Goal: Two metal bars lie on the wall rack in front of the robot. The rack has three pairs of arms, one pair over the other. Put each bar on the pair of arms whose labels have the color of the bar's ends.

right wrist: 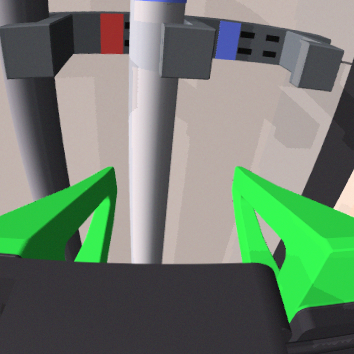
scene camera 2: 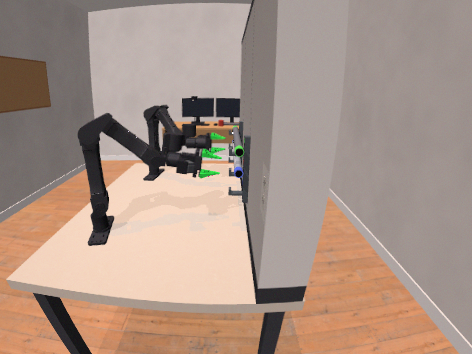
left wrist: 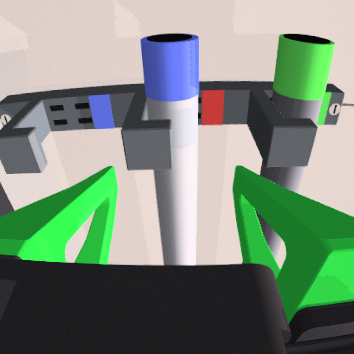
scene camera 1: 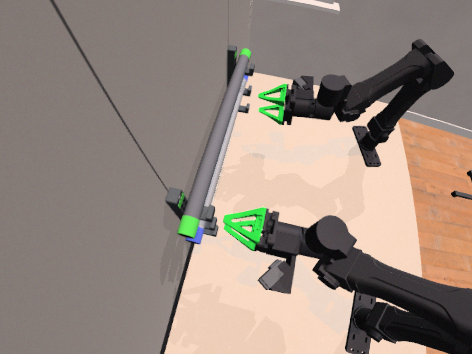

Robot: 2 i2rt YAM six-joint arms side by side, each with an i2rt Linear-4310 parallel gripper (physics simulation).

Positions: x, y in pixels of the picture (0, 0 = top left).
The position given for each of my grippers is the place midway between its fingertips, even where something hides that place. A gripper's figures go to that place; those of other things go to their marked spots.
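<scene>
Blue-ended bar (right wrist: 151, 99) and grey wall panel (right wrist: 248, 114): marked spots 11 cm apart. My right gripper (right wrist: 174, 177): 13 cm from the lens. Rack upright (right wrist: 186, 50): 14 cm from the lens. Blue-ended bar: 16 cm from the lens. Grey wall panel: 24 cm from the lens.
</scene>
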